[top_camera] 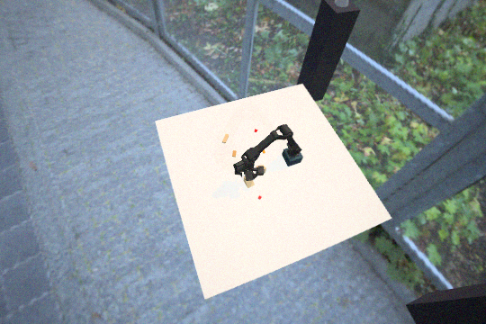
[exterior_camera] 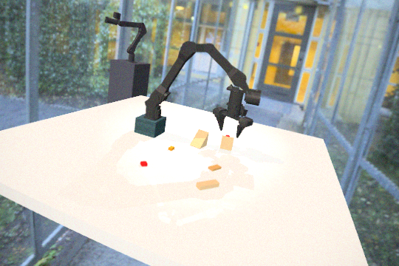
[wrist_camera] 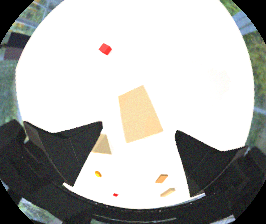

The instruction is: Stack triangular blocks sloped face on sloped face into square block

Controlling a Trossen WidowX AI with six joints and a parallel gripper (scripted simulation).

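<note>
Right now my gripper tip is 50 mm above the triangular block. The rest, counted from my gripper tip: flat tan slab: 40 mm ahead, 380 mm to the right, 60 mm below; red cube: 30 mm behind, 140 mm to the left, 60 mm below; orange chip: 190 mm behind, 180 mm to the right, 70 mm below.
</note>
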